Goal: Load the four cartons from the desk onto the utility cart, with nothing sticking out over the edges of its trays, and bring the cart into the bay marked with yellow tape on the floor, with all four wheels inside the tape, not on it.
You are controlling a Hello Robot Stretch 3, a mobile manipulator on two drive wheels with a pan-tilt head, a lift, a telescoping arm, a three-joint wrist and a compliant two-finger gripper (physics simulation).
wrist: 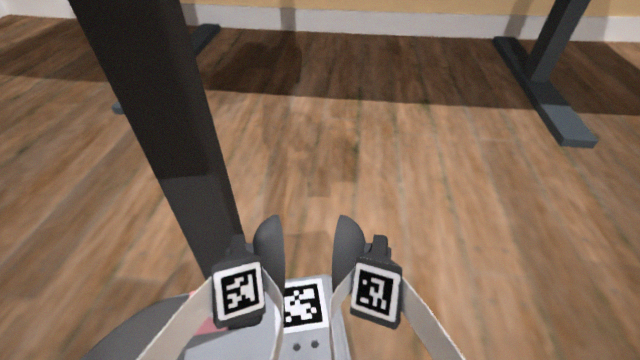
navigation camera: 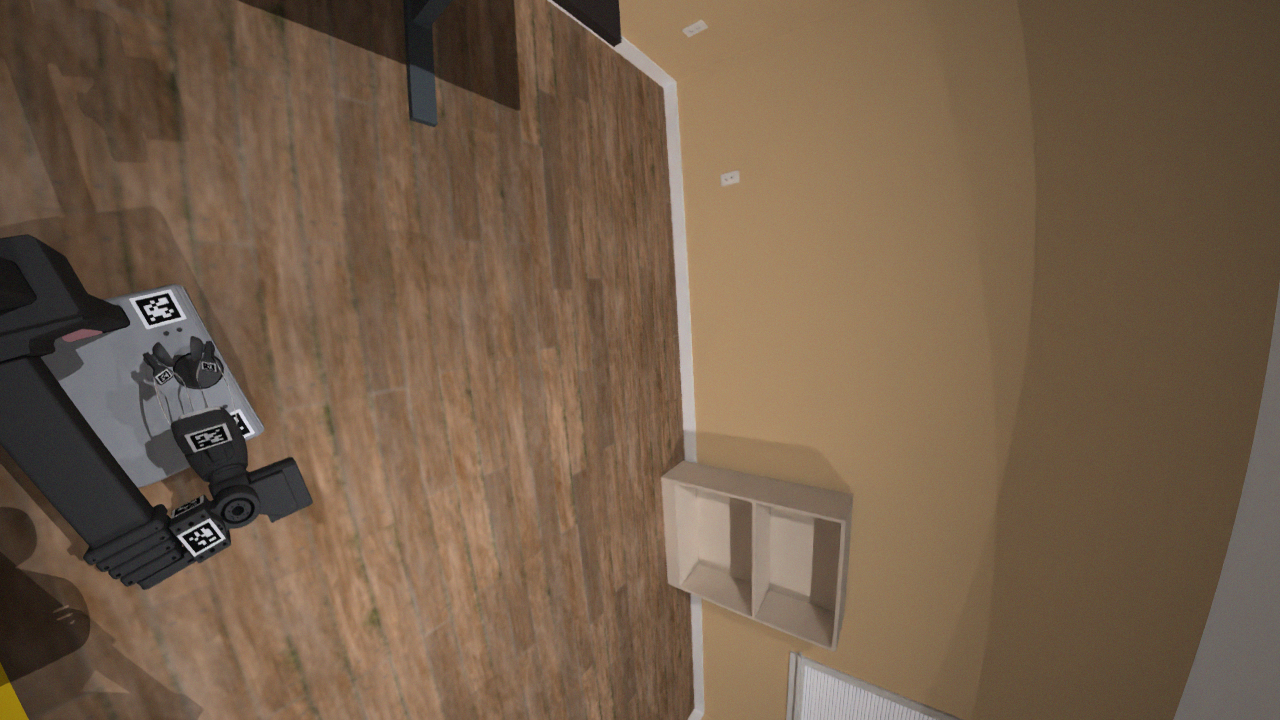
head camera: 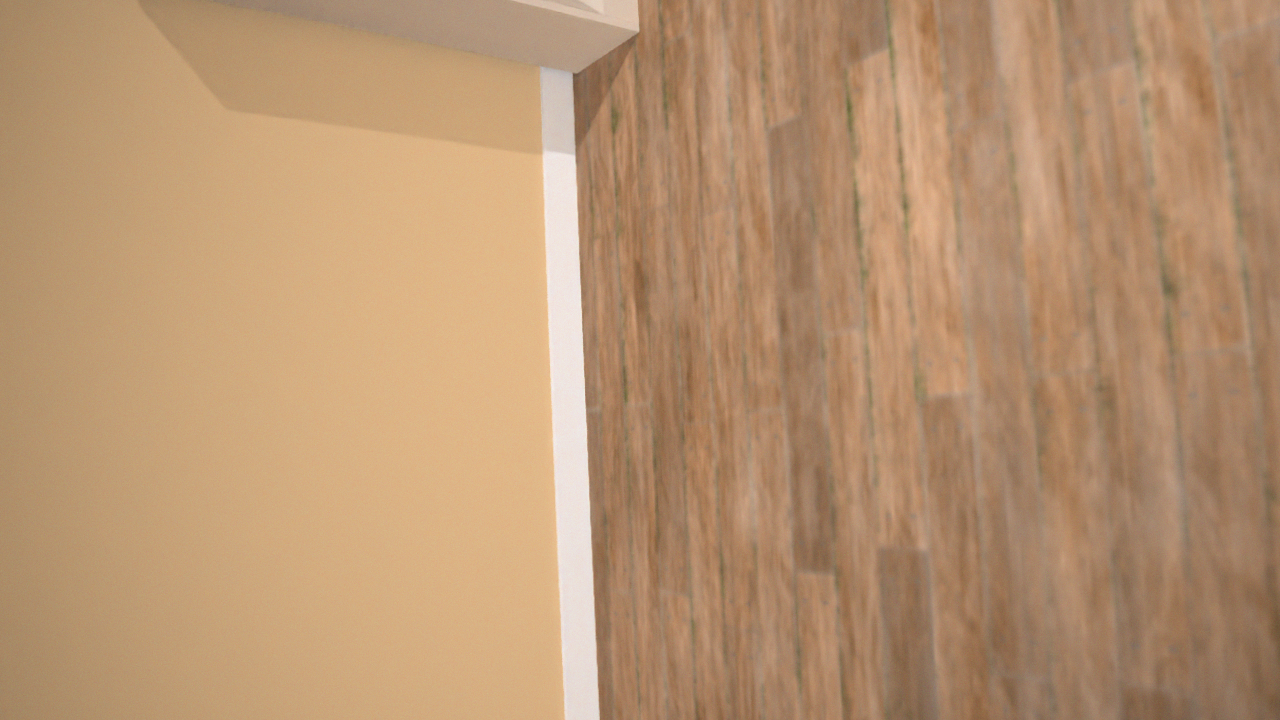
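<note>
My gripper is open, its two fingertips a short way apart with nothing between them, above my grey base plate. A dark blue-grey foot of the desk stands on the wood floor, at the top of the navigation view and at the right of the wrist view. A small piece of yellow tape shows at the bottom left corner of the navigation view. The four cartons and the utility cart do not show in these views.
A beige open shelf unit stands against the tan wall. A white baseboard runs along the wall's foot. A white ribbed panel is beside the shelf unit. My dark arm reaches over my base.
</note>
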